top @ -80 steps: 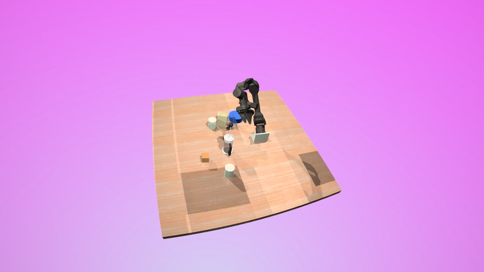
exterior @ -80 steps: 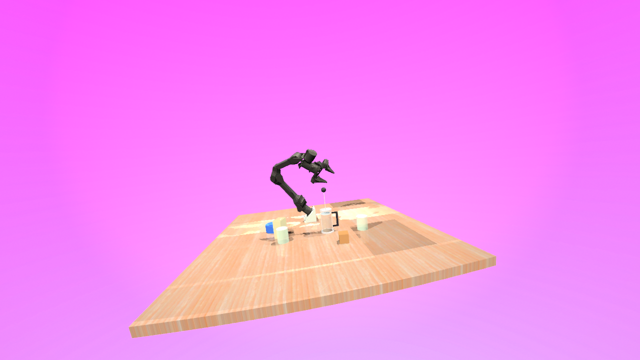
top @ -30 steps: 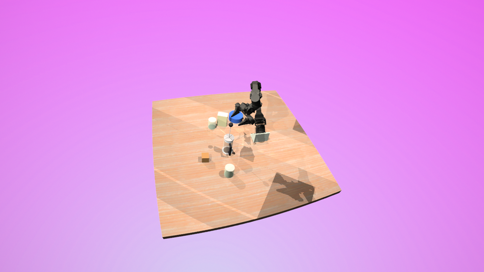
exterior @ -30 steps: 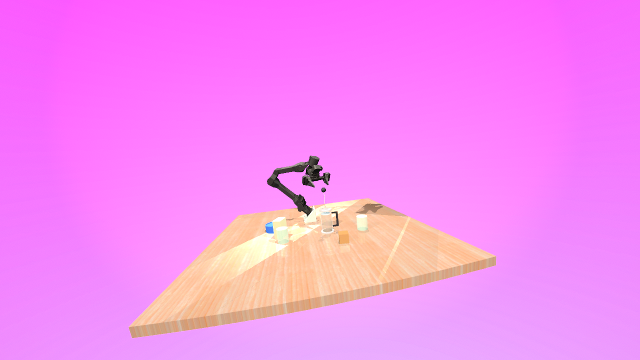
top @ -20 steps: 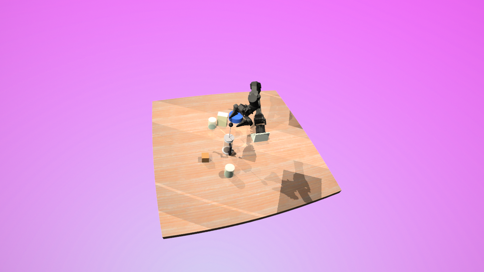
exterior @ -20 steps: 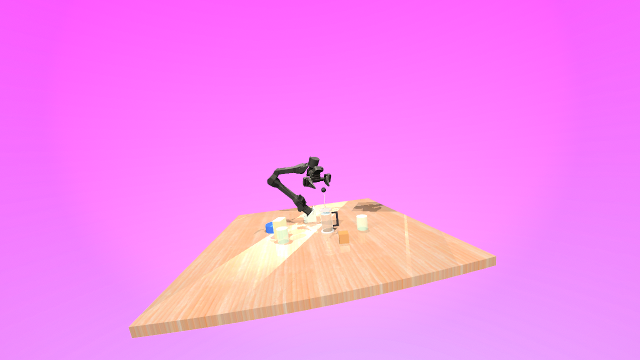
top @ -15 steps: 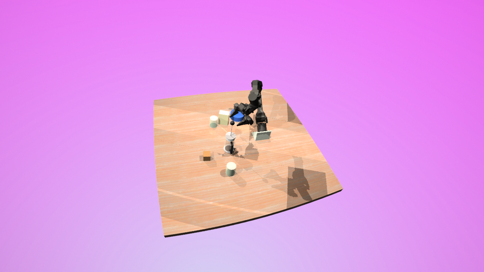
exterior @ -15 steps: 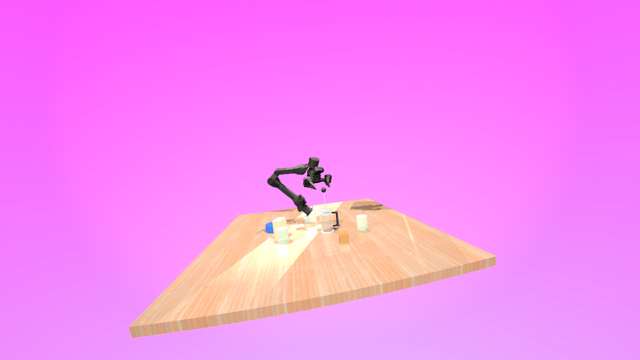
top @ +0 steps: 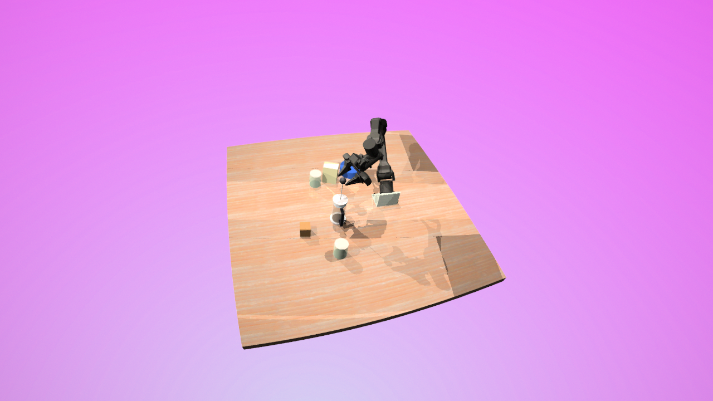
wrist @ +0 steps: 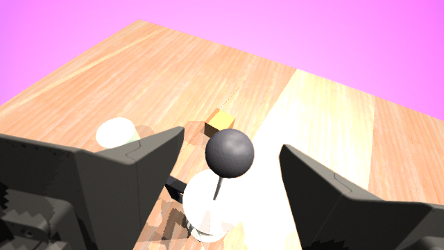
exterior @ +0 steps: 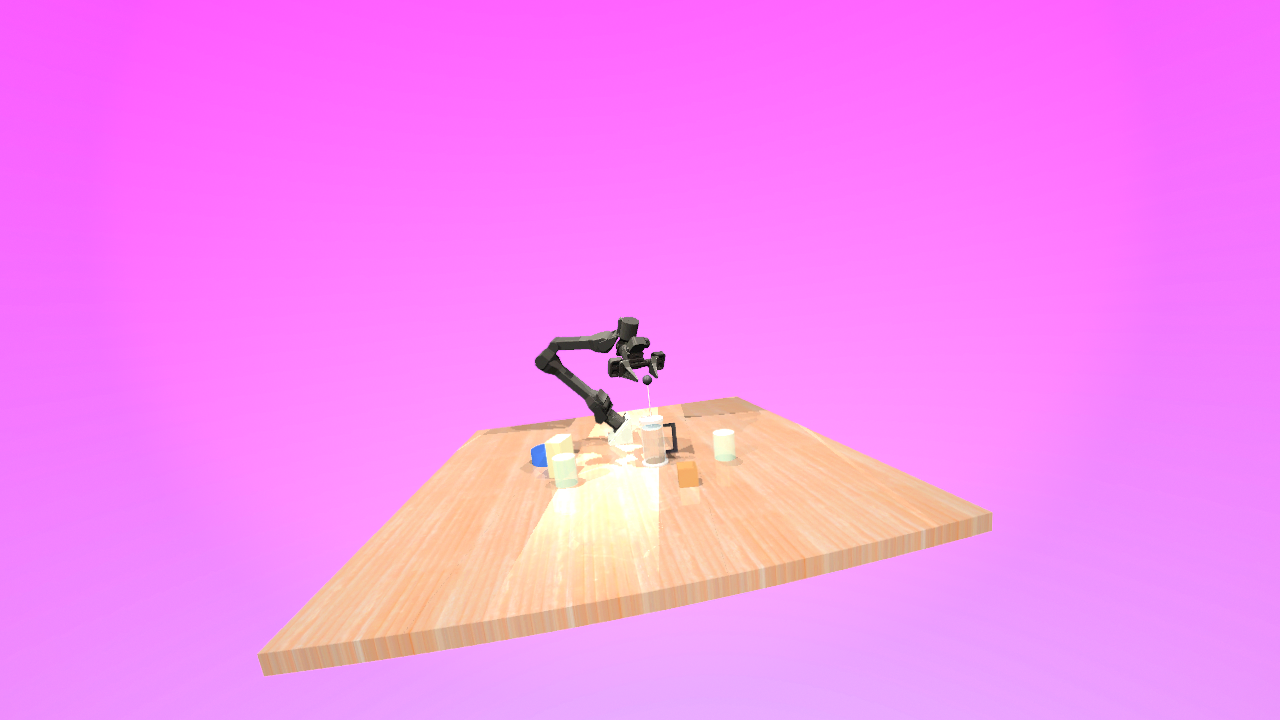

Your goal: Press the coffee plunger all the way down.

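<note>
Right now the coffee press is 13 cm below my gripper tip, 2 cm to the left of it and 1 cm behind it. Also, from my gripper tip: orange cube: 24 cm below, 17 cm ahead, 6 cm to the left; cream box: 29 cm to the right, 21 cm below, 3 cm behind.
</note>
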